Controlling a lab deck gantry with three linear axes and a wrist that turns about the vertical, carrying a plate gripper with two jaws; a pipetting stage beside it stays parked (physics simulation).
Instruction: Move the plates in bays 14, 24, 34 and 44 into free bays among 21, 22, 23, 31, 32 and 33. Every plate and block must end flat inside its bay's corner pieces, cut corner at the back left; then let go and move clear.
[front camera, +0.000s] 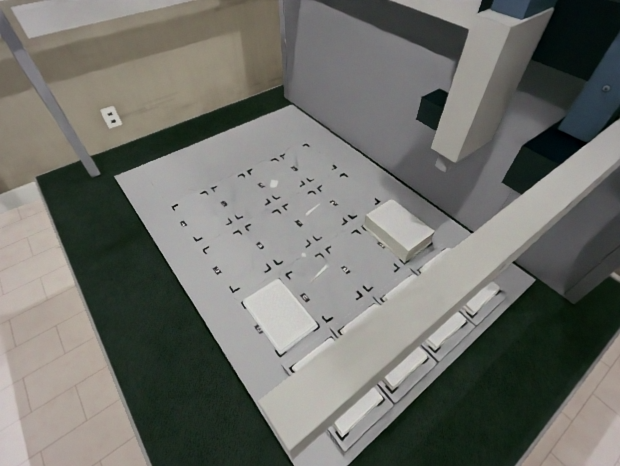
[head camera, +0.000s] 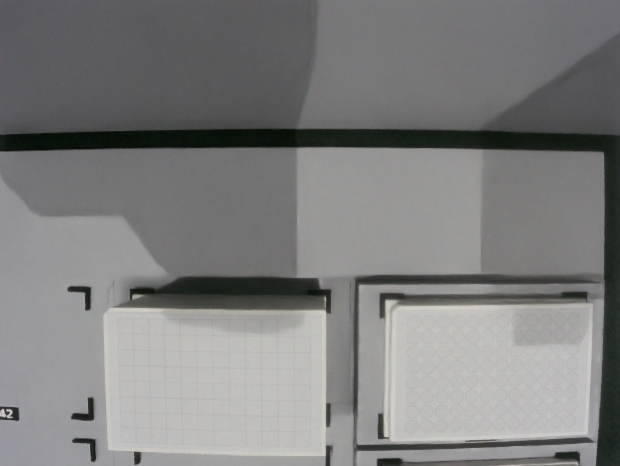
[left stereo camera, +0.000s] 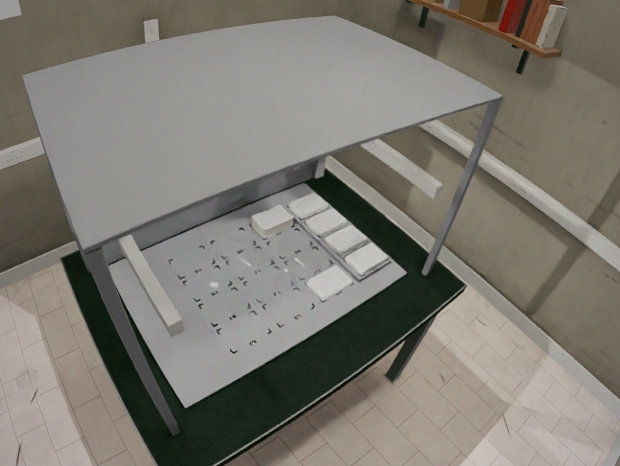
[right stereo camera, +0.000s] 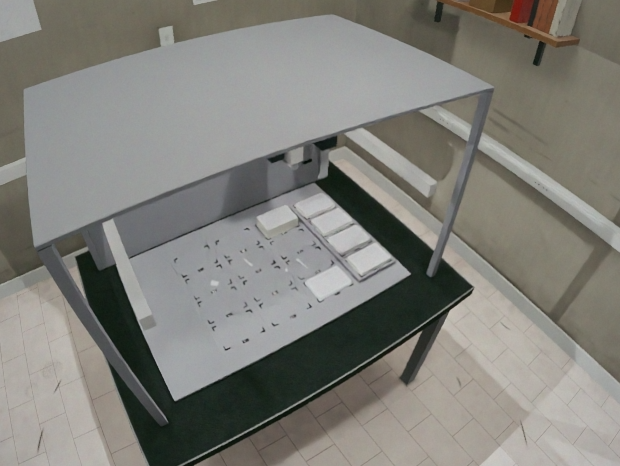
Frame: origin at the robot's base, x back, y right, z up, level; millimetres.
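Where they show: gripper, fingertip midpoint: (left stereo camera: 309, 169) (right stereo camera: 314, 169); robot's base, origin of the base link: (front camera: 173, 207) (left stereo camera: 233, 352) (right stereo camera: 226, 349).
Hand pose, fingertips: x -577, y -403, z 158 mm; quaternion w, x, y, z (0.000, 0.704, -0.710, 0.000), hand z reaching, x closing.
Things, the pixels of their centre, and the offset from my fingertips. "spot": a spot on its surface instead.
- bay 44, surface spot: (head camera: 491, 370) (right stereo camera: 314, 203) (left stereo camera: 307, 203) spot: dx +23, dy +37, dz -130 mm
- bay 34, surface spot: (front camera: 447, 330) spot: dx -34, dy +149, dz -130 mm
- bay 24, surface spot: (front camera: 405, 369) spot: dx -35, dy +258, dz -130 mm
- bay 14, surface spot: (front camera: 359, 413) spot: dx -36, dy +362, dz -130 mm
- tall white block, body centre: (head camera: 222, 369) (front camera: 397, 229) (left stereo camera: 272, 221) (right stereo camera: 277, 221) dx +185, dy +39, dz -138 mm
- low white plate, body centre: (front camera: 279, 313) (right stereo camera: 328, 282) (left stereo camera: 329, 282) dx +185, dy +360, dz -151 mm
Four white plates stand in the raised bays along the right: bay 44 (front camera: 482, 299) (head camera: 491, 370) (left stereo camera: 308, 205) (right stereo camera: 314, 205), bay 34 (front camera: 447, 330) (left stereo camera: 326, 221) (right stereo camera: 331, 221), bay 24 (front camera: 405, 369) (left stereo camera: 345, 238) (right stereo camera: 348, 239) and bay 14 (front camera: 359, 413) (left stereo camera: 366, 258) (right stereo camera: 369, 259). The bay 44 plate's cut corner is at the back left. Bays 21, 22, 23, 31, 32 and 33 hold no plate. White and dark gantry parts hang high at the back right in the front view; I cannot make out the gripper's jaws. A beam partly hides the plates there.
A tall white block (front camera: 398, 227) (head camera: 215, 380) (left stereo camera: 272, 220) (right stereo camera: 277, 220) stands in bay 43, beside bay 44. A low white plate (front camera: 280, 315) (left stereo camera: 329, 282) (right stereo camera: 328, 283) lies in bay 13. A pale beam (front camera: 436, 325) crosses the front view. The back wall (front camera: 365, 75) rises behind the deck.
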